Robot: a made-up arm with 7 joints.
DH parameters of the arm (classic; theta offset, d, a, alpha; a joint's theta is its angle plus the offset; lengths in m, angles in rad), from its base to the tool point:
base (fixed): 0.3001 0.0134 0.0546 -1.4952
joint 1: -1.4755 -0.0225 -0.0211 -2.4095
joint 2: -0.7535 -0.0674 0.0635 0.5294
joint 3: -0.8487 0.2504 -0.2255 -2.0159
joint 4: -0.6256 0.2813 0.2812 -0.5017
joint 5: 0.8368 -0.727 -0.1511 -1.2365
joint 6: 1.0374 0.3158 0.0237 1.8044
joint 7: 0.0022 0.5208 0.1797 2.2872
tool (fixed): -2.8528 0.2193 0 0
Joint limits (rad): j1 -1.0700..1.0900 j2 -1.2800..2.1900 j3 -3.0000..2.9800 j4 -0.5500..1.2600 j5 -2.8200..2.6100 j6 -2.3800..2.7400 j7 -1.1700..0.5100
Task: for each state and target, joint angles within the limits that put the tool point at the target. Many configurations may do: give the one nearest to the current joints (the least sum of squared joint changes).
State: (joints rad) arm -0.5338 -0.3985 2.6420 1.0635 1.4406 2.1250 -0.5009
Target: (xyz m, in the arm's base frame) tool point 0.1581 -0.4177 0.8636
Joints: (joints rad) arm -1.0700 0.0603 2.0793 1.2600 1.9968 2.2363 -0.1391
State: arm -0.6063 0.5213 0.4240 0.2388 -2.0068 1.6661 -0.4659
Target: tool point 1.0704 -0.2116 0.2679
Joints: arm -1.0471 0.2986 -0.0553 -0.2404 -2.1716 1.3601 -0.5272
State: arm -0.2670 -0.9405 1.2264 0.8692 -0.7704 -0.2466 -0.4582
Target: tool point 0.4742 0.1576 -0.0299
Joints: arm -0.3913 -0.8062 1.3241 1.2055 -0.7480 -0.5533 -0.5394
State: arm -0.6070 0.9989 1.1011 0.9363 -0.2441 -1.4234 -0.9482
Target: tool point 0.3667 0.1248 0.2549
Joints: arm -0.2890 0.4925 0.6861 1.1194 -0.1292 -0.7896 -0.6005
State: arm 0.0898 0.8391 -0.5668 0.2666 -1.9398 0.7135 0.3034
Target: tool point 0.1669 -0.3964 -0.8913
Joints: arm 0.5798 0.1107 -1.0646 0.5534 -1.5823 1.1529 0.3165
